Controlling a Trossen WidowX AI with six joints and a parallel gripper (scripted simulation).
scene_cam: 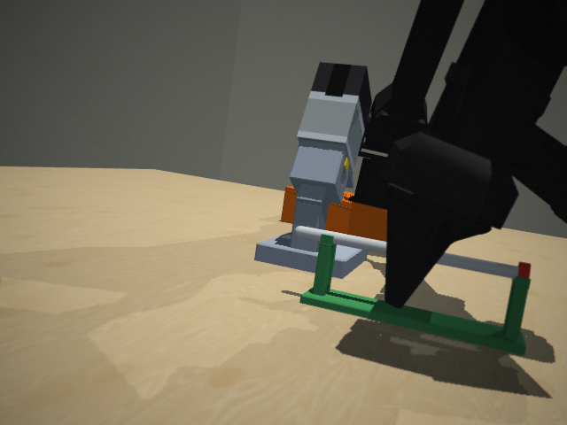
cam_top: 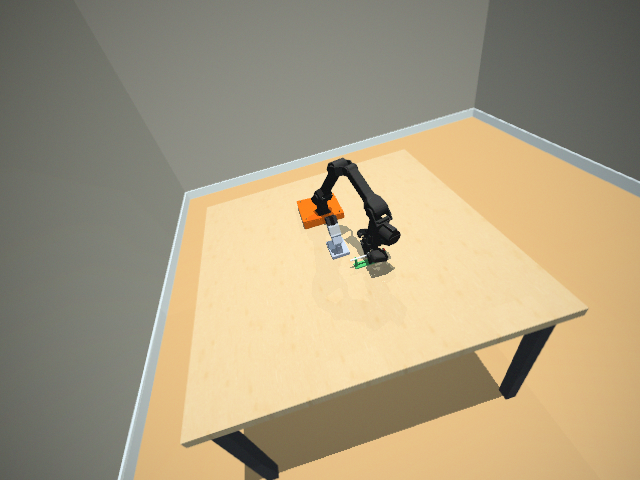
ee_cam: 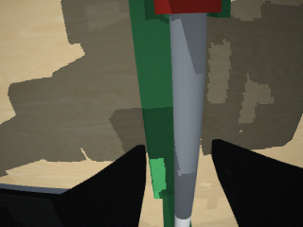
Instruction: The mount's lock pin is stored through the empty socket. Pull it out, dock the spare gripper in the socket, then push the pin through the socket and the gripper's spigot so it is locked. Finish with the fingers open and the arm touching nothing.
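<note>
My gripper tip is now 10 mm to the right of the green rack and 10 mm below it. From my gripper tip the other things lie so: grey mount (140 mm behind, 70 mm to the right, 40 mm above); spare gripper (150 mm behind, 110 mm above, 80 mm to the right).
</note>
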